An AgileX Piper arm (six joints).
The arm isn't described. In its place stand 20 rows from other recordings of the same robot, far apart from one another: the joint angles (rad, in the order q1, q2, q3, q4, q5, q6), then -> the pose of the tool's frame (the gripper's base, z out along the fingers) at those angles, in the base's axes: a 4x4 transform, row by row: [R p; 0 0 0 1], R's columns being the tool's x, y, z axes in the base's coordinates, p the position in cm.
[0.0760, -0.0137, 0.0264, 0.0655, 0.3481, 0.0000] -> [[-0.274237 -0.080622 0.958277 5.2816], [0.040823 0.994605 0.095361 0.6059], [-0.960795 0.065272 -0.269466 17.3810], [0 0 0 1]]
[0.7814, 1.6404, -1.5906, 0.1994, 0.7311, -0.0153] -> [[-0.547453 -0.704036 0.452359 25.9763], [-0.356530 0.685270 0.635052 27.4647], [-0.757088 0.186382 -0.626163 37.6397], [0 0 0 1]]
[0.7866, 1.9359, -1.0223, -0.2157, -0.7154, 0.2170] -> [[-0.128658 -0.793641 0.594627 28.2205], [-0.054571 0.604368 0.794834 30.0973], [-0.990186 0.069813 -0.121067 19.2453], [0 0 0 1]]
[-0.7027, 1.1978, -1.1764, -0.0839, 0.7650, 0.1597] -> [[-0.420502 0.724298 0.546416 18.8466], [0.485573 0.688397 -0.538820 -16.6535], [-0.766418 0.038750 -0.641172 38.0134], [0 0 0 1]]
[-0.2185, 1.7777, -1.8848, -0.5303, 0.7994, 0.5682] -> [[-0.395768 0.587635 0.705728 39.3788], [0.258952 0.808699 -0.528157 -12.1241], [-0.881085 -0.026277 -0.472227 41.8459], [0 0 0 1]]
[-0.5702, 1.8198, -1.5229, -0.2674, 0.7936, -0.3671] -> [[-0.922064 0.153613 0.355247 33.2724], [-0.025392 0.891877 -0.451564 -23.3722], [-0.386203 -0.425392 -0.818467 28.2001], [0 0 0 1]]
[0.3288, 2.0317, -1.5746, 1.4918, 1.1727, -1.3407] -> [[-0.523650 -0.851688 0.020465 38.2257], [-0.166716 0.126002 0.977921 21.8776], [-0.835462 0.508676 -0.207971 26.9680], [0 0 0 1]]
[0.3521, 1.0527, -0.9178, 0.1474, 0.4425, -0.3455] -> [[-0.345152 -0.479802 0.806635 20.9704], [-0.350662 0.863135 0.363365 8.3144], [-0.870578 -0.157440 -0.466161 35.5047], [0 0 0 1]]
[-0.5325, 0.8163, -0.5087, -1.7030, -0.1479, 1.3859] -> [[-0.313524 0.296739 0.902025 15.4629], [-0.174861 0.915633 -0.361994 -7.5691], [-0.933341 -0.271223 -0.235185 30.0444], [0 0 0 1]]
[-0.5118, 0.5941, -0.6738, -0.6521, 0.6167, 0.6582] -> [[-0.218996 0.772492 0.596068 8.1459], [0.231444 0.634589 -0.737381 -8.2390], [-0.947879 -0.023527 -0.317761 34.7497], [0 0 0 1]]
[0.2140, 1.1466, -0.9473, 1.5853, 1.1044, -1.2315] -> [[-0.426187 -0.869862 0.248403 18.9309], [0.074512 0.239902 0.967933 12.4311], [-0.901561 0.431029 -0.037428 38.6657], [0 0 0 1]]
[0.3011, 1.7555, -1.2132, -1.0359, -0.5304, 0.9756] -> [[-0.161008 -0.675970 0.719125 37.5547], [-0.043706 0.732800 0.679039 15.8094], [-0.985985 0.077900 -0.147531 28.9611], [0 0 0 1]]
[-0.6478, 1.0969, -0.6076, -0.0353, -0.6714, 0.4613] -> [[0.438715 0.443079 0.781799 18.6640], [0.194825 0.802404 -0.564085 -13.8732], [-0.877253 0.399786 0.265704 33.8182], [0 0 0 1]]
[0.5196, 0.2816, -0.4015, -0.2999, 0.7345, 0.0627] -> [[-0.359670 -0.399890 0.843045 5.9638], [-0.388873 0.885544 0.254144 1.3357], [-0.848184 -0.236430 -0.474010 26.8513], [0 0 0 1]]
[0.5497, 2.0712, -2.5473, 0.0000, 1.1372, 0.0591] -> [[-0.492977 -0.494176 0.716075 38.0349], [-0.232773 0.867946 0.438734 23.3037], [-0.838326 0.049603 -0.542908 45.5328], [0 0 0 1]]
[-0.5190, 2.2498, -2.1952, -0.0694, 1.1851, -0.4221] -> [[-0.939157 0.122809 0.320784 42.6276], [0.038401 0.965585 -0.257237 -25.0237], [-0.341336 -0.229268 -0.911552 26.5708], [0 0 0 1]]
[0.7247, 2.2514, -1.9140, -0.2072, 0.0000, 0.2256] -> [[-0.197539 -0.659388 0.725387 40.7494], [-0.150330 0.751591 0.642270 36.0802], [-0.968700 0.017826 -0.247594 25.4865], [0 0 0 1]]
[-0.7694, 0.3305, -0.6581, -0.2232, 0.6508, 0.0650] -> [[-0.247330 0.760197 0.600773 3.0275], [0.083076 0.634391 -0.768535 -4.6310], [-0.965363 -0.140171 -0.220058 35.2320], [0 0 0 1]]
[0.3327, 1.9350, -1.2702, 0.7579, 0.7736, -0.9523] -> [[-0.665154 -0.731946 0.147731 35.2524], [-0.554237 0.616528 0.559208 16.8055], [-0.500390 0.290082 -0.815758 18.0394], [0 0 0 1]]
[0.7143, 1.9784, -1.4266, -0.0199, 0.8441, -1.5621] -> [[0.655400 -0.726770 0.205563 30.6890], [-0.755122 -0.636124 0.158547 26.4292], [0.015537 -0.259137 -0.965716 18.6380], [0 0 0 1]]
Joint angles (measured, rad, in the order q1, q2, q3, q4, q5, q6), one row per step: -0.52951 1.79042 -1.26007 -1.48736 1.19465 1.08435; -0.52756 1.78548 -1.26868 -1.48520 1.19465 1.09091; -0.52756 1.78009 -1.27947 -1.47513 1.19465 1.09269; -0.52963 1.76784 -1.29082 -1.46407 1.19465 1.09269; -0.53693 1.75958 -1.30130 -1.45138 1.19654 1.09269; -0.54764 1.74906 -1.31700 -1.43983 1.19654 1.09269; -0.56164 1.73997 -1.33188 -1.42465 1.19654 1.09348; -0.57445 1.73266 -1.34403 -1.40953 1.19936 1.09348; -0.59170 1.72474 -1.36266 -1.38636 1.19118 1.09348; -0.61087 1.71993 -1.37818 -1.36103 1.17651 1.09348; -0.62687 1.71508 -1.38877 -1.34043 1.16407 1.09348; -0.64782 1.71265 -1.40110 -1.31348 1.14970 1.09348; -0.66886 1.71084 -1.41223 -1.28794 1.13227 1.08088; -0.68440 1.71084 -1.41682 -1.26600 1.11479 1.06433; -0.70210 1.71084 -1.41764 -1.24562 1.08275 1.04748; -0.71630 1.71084 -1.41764 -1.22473 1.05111 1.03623; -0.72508 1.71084 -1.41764 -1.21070 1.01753 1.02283; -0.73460 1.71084 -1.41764 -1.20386 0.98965 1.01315
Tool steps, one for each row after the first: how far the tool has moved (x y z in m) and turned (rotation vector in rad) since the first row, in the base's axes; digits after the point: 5 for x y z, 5 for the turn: 0.00055 0.00052 0.00390 -0.00651 -0.01893 -0.00045; 0.00048 0.00064 0.00794 -0.00712 -0.03922 -0.00503; -0.00115 0.00084 0.01454 -0.01029 -0.06471 -0.01146; -0.00386 -0.00055 0.01939 -0.01049 -0.08623 -0.02532; -0.00729 -0.00284 0.02650 -0.01504 -0.11425 -0.04004; -0.01159 -0.00586 0.03260 -0.01616 -0.14280 -0.05936; -0.01582 -0.00848 0.03739 -0.01574 -0.16593 -0.07971; -0.02014 -0.01228 0.04332 -0.01056 -0.20242 -0.09653; -0.02418 -0.01671 0.04709 0.00003 -0.23695 -0.10967; -0.02784 -0.02015 0.04998 0.00858 -0.26459 -0.11991; -0.03226 -0.02491 0.05203 0.02145 -0.29604 -0.13503; -0.03644 -0.02973 0.05369 0.03685 -0.31501 -0.14311; -0.03910 -0.03328 0.05320 0.05516 -0.32188 -0.14379; -0.04131 -0.03749 0.05177 0.07532 -0.33002 -0.13242; -0.04258 -0.04078 0.05017 0.09455 -0.34345 -0.11962; -0.04212 -0.04302 0.04915 0.10944 -0.35162 -0.09669; -0.04245 -0.04550 0.04871 0.11707 -0.35706 -0.07878
